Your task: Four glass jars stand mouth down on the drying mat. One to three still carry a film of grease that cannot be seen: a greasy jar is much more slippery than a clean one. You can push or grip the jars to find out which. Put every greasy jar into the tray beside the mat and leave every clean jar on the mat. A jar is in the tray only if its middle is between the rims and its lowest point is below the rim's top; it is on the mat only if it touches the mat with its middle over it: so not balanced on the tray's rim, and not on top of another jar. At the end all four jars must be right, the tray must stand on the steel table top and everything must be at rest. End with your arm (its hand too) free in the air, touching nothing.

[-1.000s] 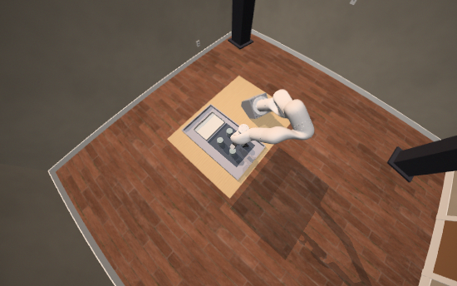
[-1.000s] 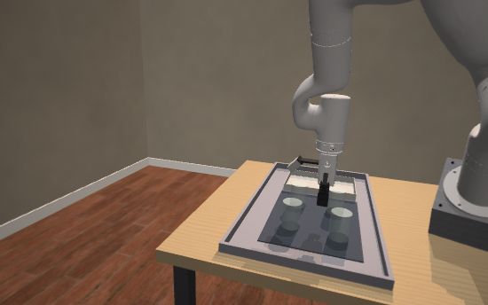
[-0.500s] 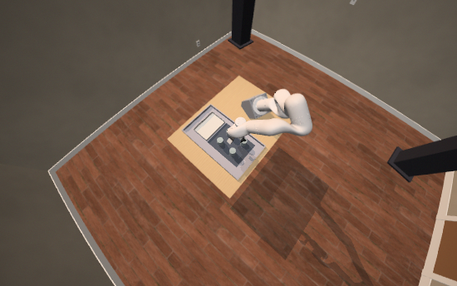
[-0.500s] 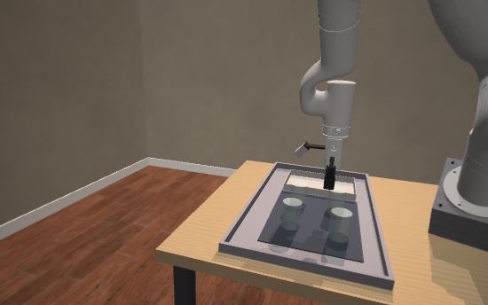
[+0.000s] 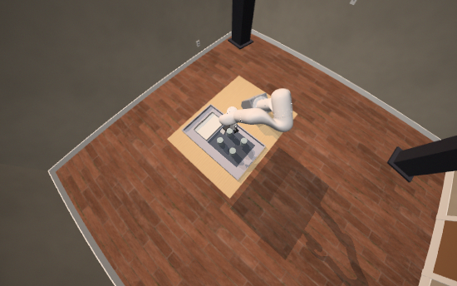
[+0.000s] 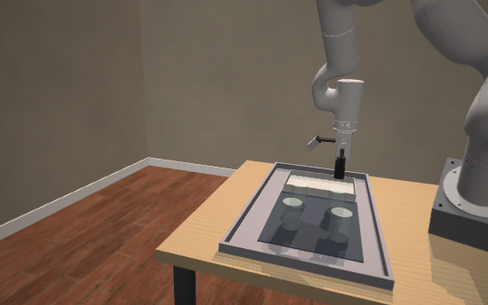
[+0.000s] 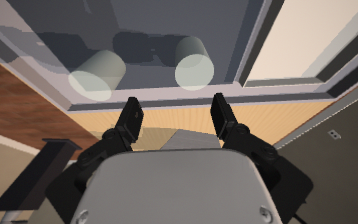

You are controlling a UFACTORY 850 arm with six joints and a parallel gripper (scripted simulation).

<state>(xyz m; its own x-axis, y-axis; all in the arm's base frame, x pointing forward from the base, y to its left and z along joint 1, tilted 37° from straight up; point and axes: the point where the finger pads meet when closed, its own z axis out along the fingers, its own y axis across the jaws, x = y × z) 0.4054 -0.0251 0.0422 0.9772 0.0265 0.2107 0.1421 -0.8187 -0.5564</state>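
The dark drying mat is 6 cm ahead of my hand, 7 cm to the left of it and 17 cm below it. From my hand the other things lie so: cream tray (10 cm ahead, 25 cm to the right, 16 cm below).
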